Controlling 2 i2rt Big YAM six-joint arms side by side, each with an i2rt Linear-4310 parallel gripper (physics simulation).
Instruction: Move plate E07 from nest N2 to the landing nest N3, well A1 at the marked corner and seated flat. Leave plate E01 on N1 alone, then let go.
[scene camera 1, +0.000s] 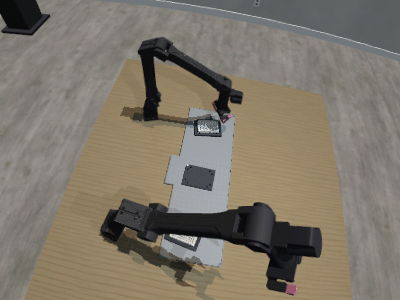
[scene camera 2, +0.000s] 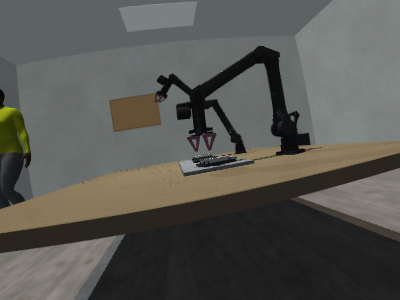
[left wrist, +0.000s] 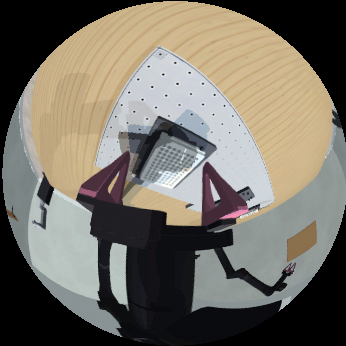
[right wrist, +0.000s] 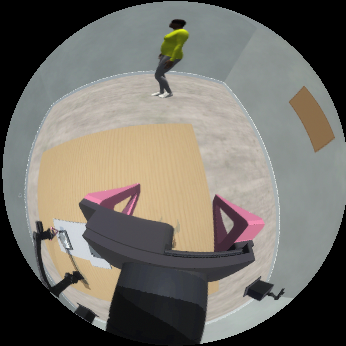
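Observation:
A pale well plate (scene camera 1: 207, 126) (left wrist: 170, 160) lies on a dark nest at the top of the grey board. Its label and marked corner are not readable, and I cannot tell whether it is seated flat. My left gripper (scene camera 1: 221, 111) (scene camera 2: 203, 149) (left wrist: 167, 158) is open above this plate, apart from it and holding nothing. A dark empty nest (scene camera 1: 198, 177) lies mid-board. A second pale plate (scene camera 1: 184, 239) lies near the bottom of the board, partly hidden by my right arm. My right gripper (scene camera 1: 291, 289) (scene camera 2: 160, 98) (right wrist: 176, 193) is open and empty, high and away from the plates.
The perforated grey board (scene camera 1: 207, 150) (scene camera 2: 187, 167) (left wrist: 160, 82) rests on a wooden table (scene camera 1: 280, 140) (scene camera 2: 125, 200). In scene camera 1, my right arm crosses above the lower part of the board. A person in a yellow top (scene camera 2: 11, 131) (right wrist: 174, 45) stands beyond the table.

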